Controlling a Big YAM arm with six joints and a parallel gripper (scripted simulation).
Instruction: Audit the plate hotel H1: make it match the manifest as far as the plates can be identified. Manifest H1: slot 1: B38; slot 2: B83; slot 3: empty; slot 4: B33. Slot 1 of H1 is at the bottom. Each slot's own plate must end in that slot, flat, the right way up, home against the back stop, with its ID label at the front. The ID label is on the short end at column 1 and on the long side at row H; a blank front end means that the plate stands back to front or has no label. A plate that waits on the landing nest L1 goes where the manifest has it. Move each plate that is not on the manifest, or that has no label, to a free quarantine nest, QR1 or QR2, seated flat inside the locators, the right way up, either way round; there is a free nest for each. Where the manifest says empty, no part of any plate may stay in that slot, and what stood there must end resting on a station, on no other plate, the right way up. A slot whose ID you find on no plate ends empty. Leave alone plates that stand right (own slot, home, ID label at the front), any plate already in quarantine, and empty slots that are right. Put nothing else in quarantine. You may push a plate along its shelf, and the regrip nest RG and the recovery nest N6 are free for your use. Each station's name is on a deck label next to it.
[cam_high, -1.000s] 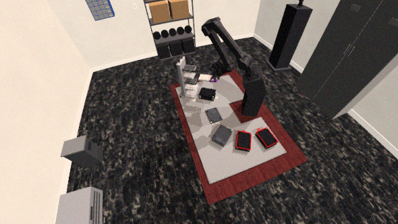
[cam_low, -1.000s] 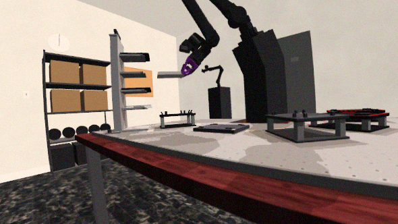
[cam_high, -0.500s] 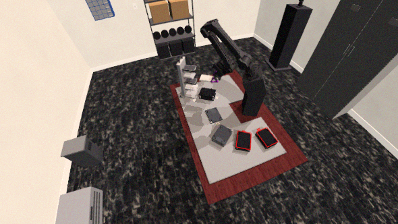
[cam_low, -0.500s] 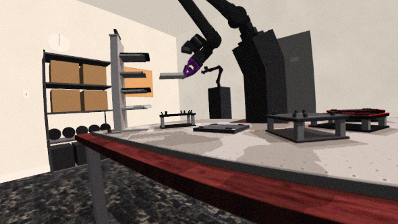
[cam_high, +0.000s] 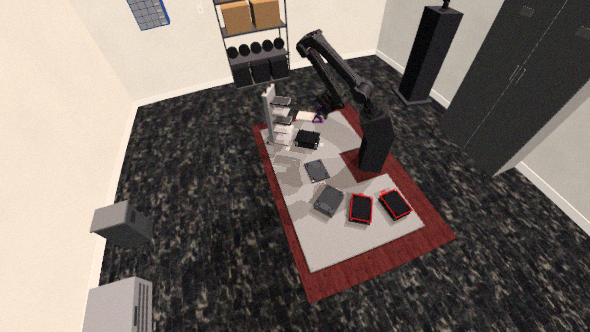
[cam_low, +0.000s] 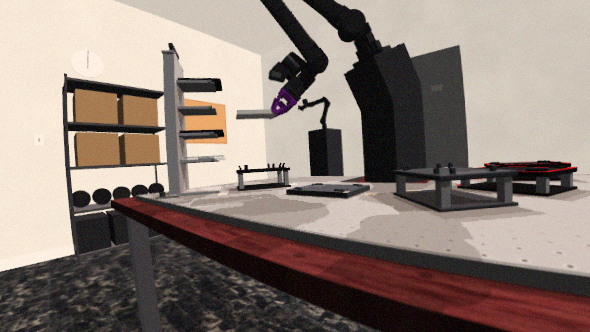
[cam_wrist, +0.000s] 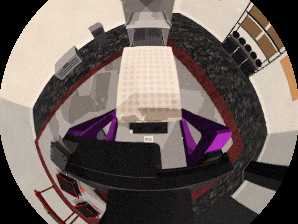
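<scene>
Now: the white plate 5 cm ahead of my hand and 2 cm to the right of it. Also, from my hand: dark plate: 20 cm ahead, 10 cm to the right, 10 cm above.
</scene>
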